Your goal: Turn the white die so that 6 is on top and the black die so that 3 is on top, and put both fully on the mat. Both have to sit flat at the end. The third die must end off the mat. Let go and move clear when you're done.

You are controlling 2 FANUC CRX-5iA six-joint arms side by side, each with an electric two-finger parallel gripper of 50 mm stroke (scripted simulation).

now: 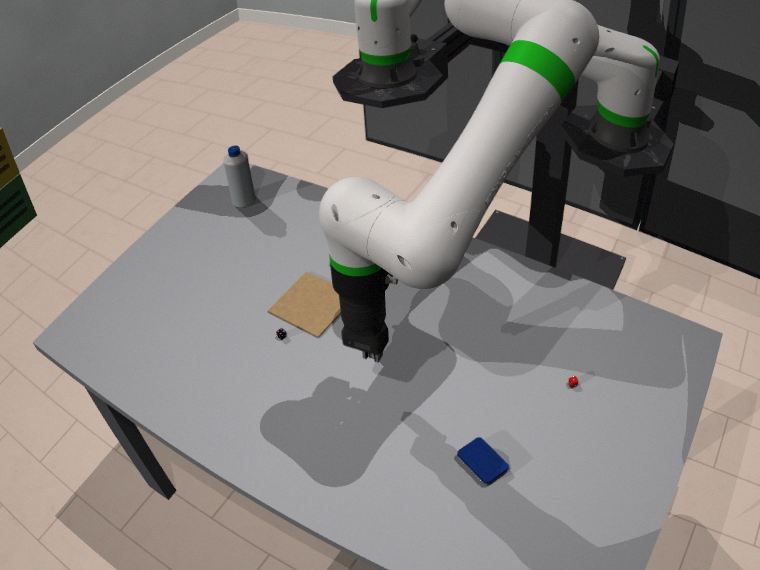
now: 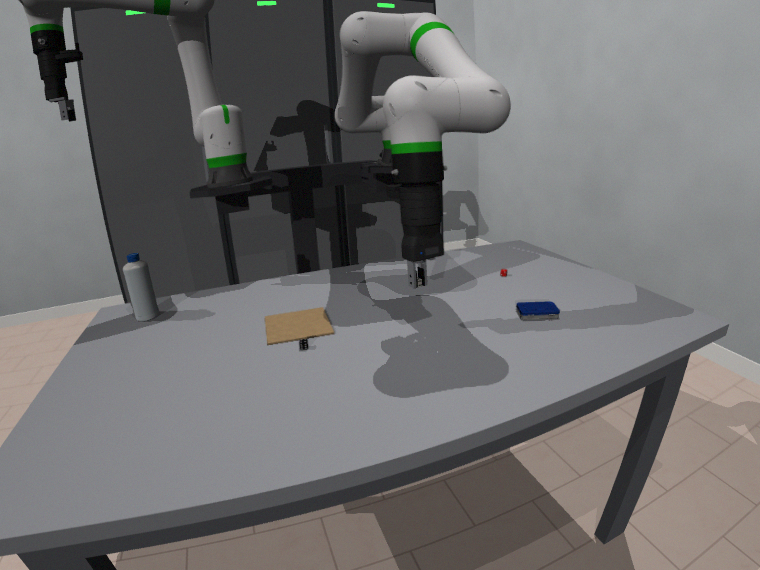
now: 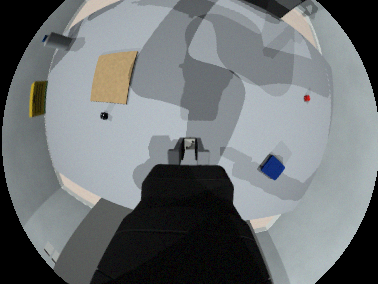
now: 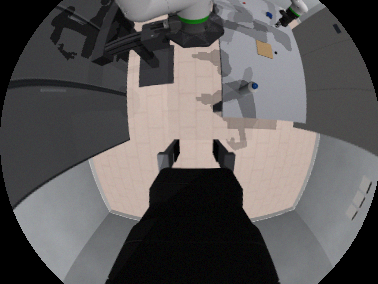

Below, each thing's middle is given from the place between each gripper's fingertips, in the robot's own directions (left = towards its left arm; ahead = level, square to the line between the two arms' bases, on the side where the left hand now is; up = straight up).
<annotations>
The tan mat (image 1: 311, 303) is 130 mm behind my left hand (image 2: 417, 285), 230 mm to the right of it and 110 mm below it. From my left hand the other things lie so: blue-topped box (image 1: 477, 456) (80 mm ahead, 260 mm to the left, 100 mm below); then grey bottle (image 2: 136, 271) (370 mm behind, 590 mm to the right, 30 mm below).
The grey bottle lies 320 mm ahead of my right hand (image 2: 69, 120), 190 mm to the left of it and 490 mm below it. From my right hand the other things lie so: tan mat (560 mm ahead, 560 mm to the left, 570 mm below); then blue-topped box (770 mm ahead, 1050 mm to the left, 560 mm below).
</annotations>
